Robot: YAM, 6 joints.
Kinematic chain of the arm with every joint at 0, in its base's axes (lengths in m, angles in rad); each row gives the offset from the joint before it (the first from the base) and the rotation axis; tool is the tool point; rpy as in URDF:
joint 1: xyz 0 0 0.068 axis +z
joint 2: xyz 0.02 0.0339 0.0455 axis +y
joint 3: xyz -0.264 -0.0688 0 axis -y
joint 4: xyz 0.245 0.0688 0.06 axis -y
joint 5: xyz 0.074 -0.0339 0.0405 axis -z
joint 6: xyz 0.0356 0 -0.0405 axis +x
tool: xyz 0 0 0 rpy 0 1.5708 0
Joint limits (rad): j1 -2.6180..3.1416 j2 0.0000..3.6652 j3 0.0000..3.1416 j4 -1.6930..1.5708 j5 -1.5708..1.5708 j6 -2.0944..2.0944
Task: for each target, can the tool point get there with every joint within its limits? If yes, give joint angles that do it. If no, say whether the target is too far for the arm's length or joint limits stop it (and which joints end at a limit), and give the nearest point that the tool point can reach.
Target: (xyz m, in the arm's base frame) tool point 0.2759 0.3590 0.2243
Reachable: yes | joints 0.9520 1.9865 1.2402 0.6667 0.4807 -1.4777
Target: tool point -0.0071 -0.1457 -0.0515
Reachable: yes | joints -1.8013 2.4032 0.3782 0.2669 -0.8340 -1.5441
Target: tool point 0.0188 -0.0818 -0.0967
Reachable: yes | joints -1.0797 3.1320 0.9024 -1.0863 0.6673 -1.0490
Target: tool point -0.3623 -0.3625 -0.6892
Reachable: no: too far | nearest point -0.2694 -0.2696 -0.3552 | short by 0.359 m
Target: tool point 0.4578 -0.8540 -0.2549
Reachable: no: too far | nearest point 0.2851 -0.5318 -0.1130 | short by 0.392 m
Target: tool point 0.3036 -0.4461 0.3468
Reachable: yes | joints -0.9105 2.5766 2.8629 -0.7079 1.2584 0.7101
